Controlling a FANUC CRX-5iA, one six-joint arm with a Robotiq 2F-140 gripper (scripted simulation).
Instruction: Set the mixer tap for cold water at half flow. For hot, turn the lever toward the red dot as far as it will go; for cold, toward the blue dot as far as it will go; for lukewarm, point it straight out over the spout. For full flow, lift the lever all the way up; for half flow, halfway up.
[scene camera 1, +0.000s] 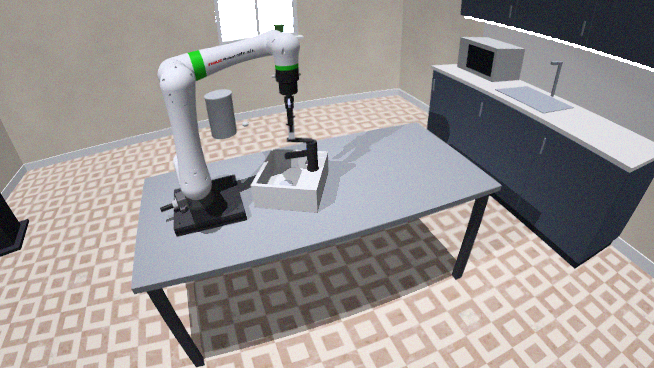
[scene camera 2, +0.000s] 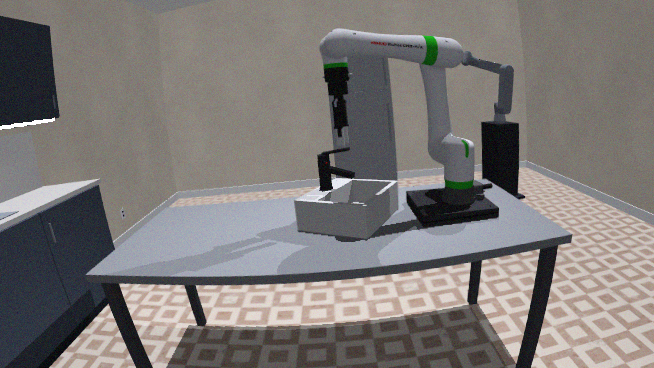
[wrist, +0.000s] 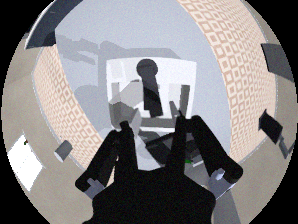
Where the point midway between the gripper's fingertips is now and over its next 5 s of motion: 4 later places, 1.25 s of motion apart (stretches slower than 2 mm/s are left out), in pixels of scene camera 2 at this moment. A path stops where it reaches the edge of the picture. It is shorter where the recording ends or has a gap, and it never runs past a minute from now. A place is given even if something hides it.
My gripper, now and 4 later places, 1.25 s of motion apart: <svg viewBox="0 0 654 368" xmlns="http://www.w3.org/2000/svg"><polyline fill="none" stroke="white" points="343,144 343,149 344,157 344,156 342,148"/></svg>
